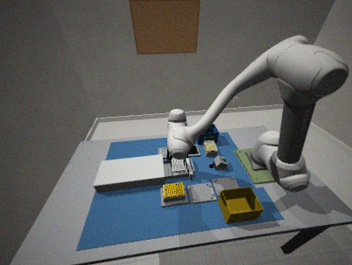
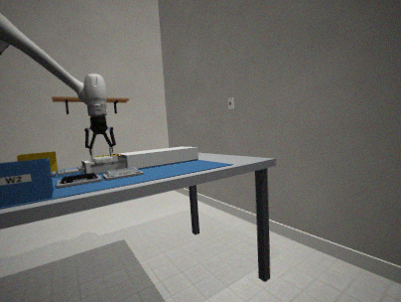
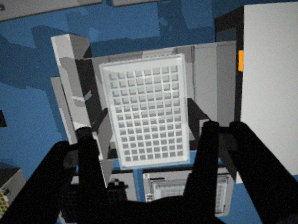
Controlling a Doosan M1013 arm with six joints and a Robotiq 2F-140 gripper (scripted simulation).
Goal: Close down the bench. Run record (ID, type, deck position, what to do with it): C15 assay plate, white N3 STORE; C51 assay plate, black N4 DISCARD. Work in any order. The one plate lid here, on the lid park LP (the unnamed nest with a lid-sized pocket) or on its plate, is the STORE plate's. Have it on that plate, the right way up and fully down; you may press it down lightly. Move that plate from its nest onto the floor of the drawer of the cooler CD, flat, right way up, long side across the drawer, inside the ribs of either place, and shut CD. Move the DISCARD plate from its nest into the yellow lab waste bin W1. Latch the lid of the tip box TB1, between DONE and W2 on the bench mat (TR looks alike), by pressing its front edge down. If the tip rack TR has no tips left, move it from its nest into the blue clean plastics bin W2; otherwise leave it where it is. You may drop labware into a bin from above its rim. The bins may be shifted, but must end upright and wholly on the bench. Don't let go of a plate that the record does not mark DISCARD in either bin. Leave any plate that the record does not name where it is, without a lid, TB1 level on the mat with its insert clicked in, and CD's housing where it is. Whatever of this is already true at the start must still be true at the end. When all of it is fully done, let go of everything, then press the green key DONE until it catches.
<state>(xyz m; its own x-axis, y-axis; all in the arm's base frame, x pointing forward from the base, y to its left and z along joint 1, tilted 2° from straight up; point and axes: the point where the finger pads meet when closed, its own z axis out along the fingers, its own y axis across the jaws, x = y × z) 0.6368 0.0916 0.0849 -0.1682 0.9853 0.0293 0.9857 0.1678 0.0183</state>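
My gripper is now 40 mm short of the drawer, 10 mm to the right of it and 60 mm above it. Round my hand: white cooler CD 170 mm ahead, 30 mm to the left, 60 mm below; plate lid 10 mm below; white plate 20 mm below.
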